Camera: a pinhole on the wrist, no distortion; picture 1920 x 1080 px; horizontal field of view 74.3 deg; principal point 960.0 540.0 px. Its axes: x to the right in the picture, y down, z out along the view. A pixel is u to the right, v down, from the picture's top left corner.
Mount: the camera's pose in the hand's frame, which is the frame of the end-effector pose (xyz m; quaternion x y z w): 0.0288 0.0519 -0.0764 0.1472 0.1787 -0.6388 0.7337
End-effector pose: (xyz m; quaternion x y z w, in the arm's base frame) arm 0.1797 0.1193 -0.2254 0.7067 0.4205 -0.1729 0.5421
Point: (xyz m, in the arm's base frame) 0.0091 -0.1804 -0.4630
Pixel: 1193.1 195.6
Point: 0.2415 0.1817 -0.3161
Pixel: outside the picture
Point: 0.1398 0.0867 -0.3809
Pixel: 1504.3 633.7
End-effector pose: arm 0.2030 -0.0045 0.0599 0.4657 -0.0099 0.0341 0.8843
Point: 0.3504 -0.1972 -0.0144
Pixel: 1537.1 845.2
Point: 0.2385 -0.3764 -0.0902
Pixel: 1557.5 314.8
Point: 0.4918 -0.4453 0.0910
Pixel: 1144.9 966.6
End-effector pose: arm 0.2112 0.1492 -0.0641 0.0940 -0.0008 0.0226 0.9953
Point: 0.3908 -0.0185 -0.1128
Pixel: outside the picture
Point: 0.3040 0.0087 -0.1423
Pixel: outside the picture
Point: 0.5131 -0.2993 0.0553
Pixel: 1834.2 1011.8
